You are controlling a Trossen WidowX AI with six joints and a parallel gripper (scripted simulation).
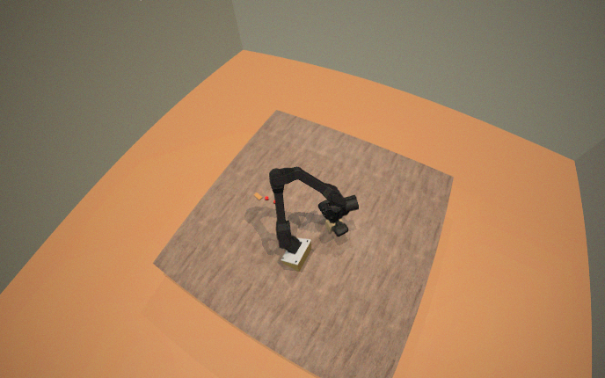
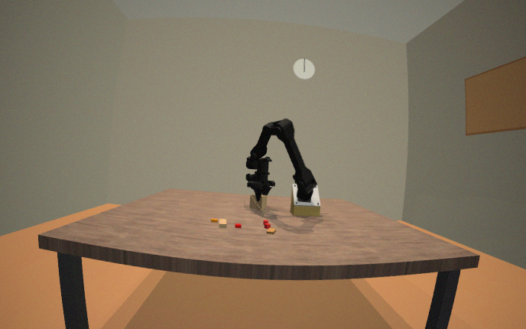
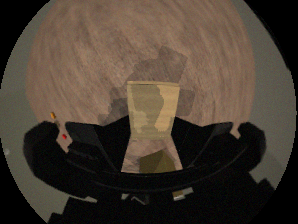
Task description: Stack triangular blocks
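The triangular block lies 1 cm above my gripper tip. The rest, counted from my gripper tip: orange piece (35 cm to the left, 18 cm ahead, 4 cm below).
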